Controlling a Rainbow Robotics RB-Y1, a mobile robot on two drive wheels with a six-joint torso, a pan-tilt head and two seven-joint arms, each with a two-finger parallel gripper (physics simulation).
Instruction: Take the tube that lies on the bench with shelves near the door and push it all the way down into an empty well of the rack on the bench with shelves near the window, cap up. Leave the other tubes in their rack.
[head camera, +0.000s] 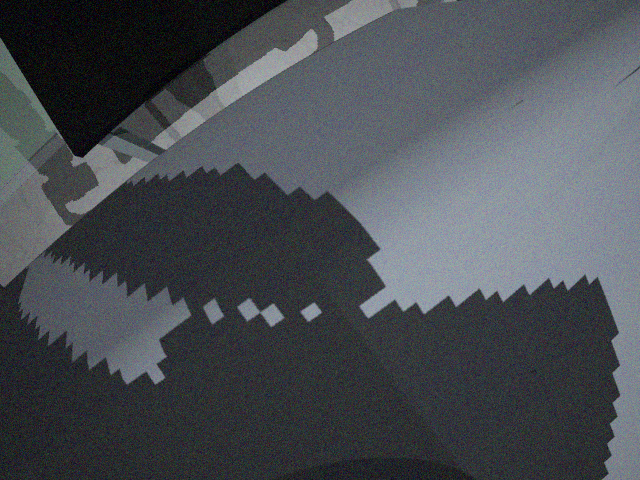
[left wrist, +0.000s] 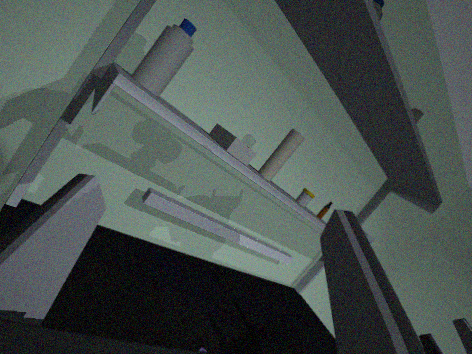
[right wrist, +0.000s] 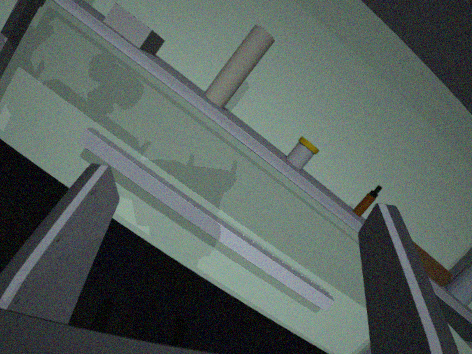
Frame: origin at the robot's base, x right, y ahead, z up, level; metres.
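Seen in the pictures: left gripper, between the fingertips: (left wrist: 214, 208); right gripper, between the fingertips: (left wrist: 442, 326) (right wrist: 239, 200).
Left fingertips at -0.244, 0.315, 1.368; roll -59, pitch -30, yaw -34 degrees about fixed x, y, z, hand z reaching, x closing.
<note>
Offsets run from my left fingertips to a thing's top centre, as dx, dy, dz. "spot": to the spot under its first point. Level surfaces: height alone.
My left gripper (left wrist: 214, 208) is open and empty, its two fingers wide apart. My right gripper (right wrist: 239, 200) is also open and empty. Both face the wall shelf over a black bench top @(dz -0.454) (head camera: 129, 56) (left wrist: 190, 280) (right wrist: 165, 290). A tiny purple spot @(spot: +0.340, +0.176, -0.334) (left wrist: 202, 350), perhaps a tube cap, shows at the bottom edge of the left wrist view; it is too small to tell. The rack and the loose tube cannot be made out in these frames. Neither gripper shows in the head view, which is tilted and mostly filled by my own grey body in light and shadow.
A lower shelf (left wrist: 200, 145) (right wrist: 190, 95) holds a blue-capped bottle @(spot: +0.043, +0.523, +0.077) (left wrist: 164, 60), a pale cylinder @(spot: +0.475, +0.500, +0.094) (left wrist: 282, 155) (right wrist: 241, 65), a yellow-lidded jar @(spot: +0.696, +0.497, +0.036) (left wrist: 305, 197) (right wrist: 302, 154) and a small orange bottle @(spot: +0.933, +0.552, +0.046) (left wrist: 324, 210) (right wrist: 366, 202). An upper shelf @(dz +0.441) (left wrist: 350, 85) overhangs. Pale floor @(dz -1.368) (head camera: 25, 232) shows beside the bench.
</note>
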